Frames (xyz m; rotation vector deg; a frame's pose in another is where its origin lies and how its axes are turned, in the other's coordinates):
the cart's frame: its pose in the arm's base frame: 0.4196 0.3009 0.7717 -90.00 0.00 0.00
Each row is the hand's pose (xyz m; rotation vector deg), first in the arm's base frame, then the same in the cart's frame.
Working: the arm's base frame: its pose in the cart's frame: -0.4196 0.7717 -0.3009 90.00 0.00 0.00

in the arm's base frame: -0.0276 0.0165 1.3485 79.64 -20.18 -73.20
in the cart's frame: -0.4472 -0.5768 -0.2844 -147.15 -49.81 87.72
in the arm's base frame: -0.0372 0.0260 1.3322 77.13 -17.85 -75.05
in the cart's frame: -0.4568 -0.5605 -0.2749 146.86 54.26 -88.13
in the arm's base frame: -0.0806 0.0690 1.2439 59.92 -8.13 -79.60
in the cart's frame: -0.5002 -0.4722 -0.2319 129.73 64.45 -79.11
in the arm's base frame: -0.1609 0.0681 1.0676 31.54 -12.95 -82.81
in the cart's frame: -0.5805 -0.2959 -0.2328 101.68 58.32 -79.94
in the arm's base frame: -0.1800 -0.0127 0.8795 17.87 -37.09 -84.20
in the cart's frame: -0.5996 -0.1078 -0.3136 84.93 37.85 -97.46
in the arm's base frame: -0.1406 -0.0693 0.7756 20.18 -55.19 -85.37
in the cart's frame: -0.5602 -0.0039 -0.3702 81.77 24.27 -113.03
